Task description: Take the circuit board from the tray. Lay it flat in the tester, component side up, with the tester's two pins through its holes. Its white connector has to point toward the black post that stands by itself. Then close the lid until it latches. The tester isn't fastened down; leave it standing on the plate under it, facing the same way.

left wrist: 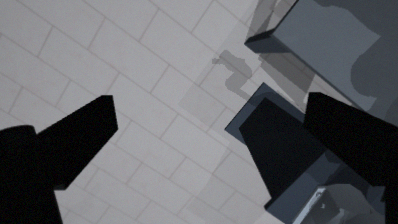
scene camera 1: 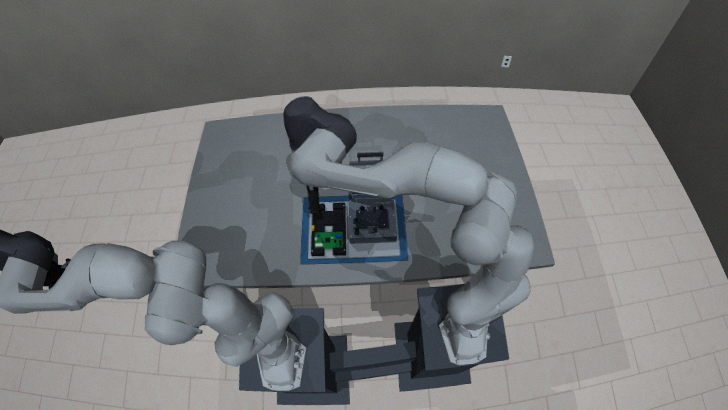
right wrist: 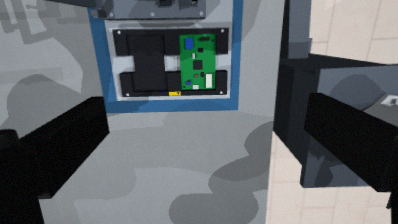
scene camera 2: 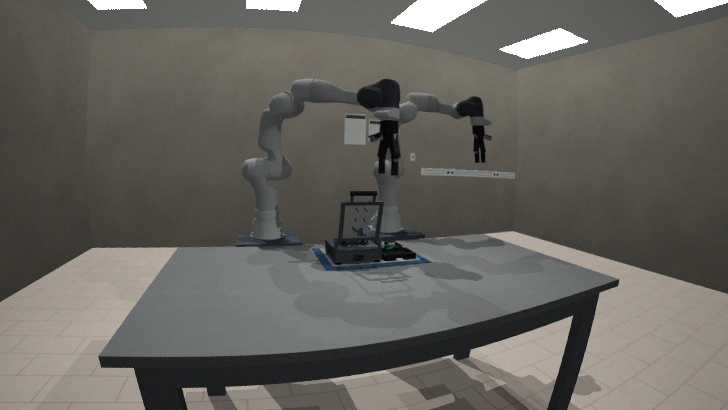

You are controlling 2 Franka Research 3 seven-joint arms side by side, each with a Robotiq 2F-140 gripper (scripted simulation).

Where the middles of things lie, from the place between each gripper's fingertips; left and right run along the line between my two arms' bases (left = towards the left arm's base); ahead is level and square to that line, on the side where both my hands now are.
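From my right hand, the clear lid (scene camera 2: pixel 359 220) is 170 mm ahead, 190 mm to the right and 150 mm below. The black tray (scene camera 1: pixel 337 218) sits 50 mm ahead of that same right hand and 310 mm below it, and the green circuit board (right wrist: pixel 197 51) is 310 mm below my right hand too.
Measured from my left hand, the tray is 330 mm ahead, 780 mm to the right and 390 mm below, whereas the board is 280 mm ahead, 780 mm to the right and 390 mm below. The lid is 440 mm ahead of my left hand, 960 mm to the right of it and 220 mm below it.
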